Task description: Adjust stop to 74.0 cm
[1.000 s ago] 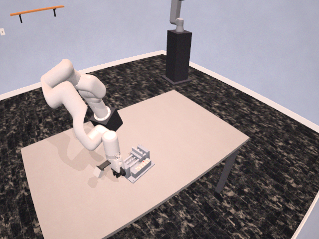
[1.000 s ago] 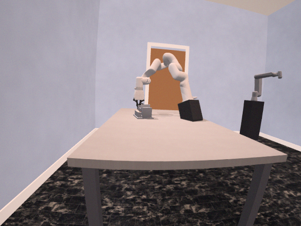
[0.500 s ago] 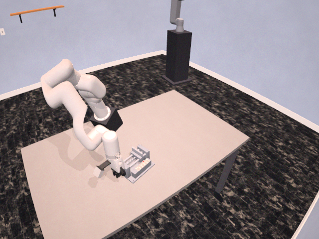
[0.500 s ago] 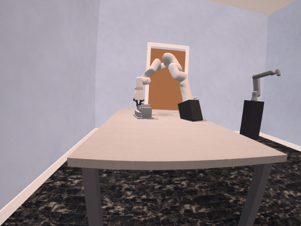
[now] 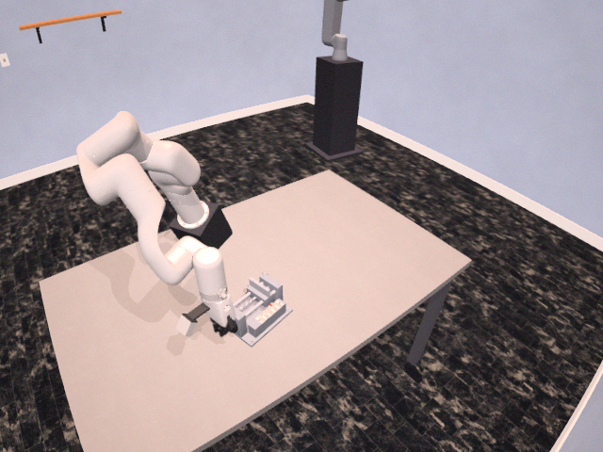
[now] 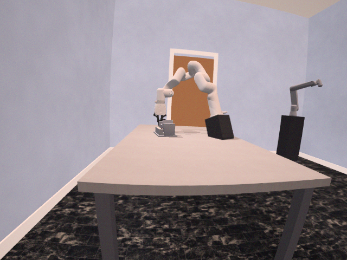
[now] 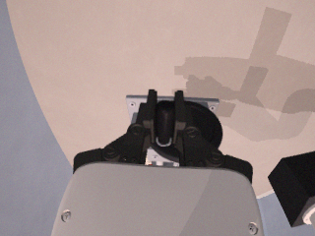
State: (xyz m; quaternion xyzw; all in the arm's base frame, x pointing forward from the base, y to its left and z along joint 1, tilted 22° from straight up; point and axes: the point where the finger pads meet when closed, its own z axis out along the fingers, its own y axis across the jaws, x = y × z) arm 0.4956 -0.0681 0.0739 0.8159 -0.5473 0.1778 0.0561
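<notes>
The black handwheel lies 10 mm behind my hand, 20 mm to the left of it and 10 mm below it. Also, from my hand: handwheel knob: 10 mm to the left; sliding stop block: 80 mm behind, 170 mm to the left, 10 mm below.
</notes>
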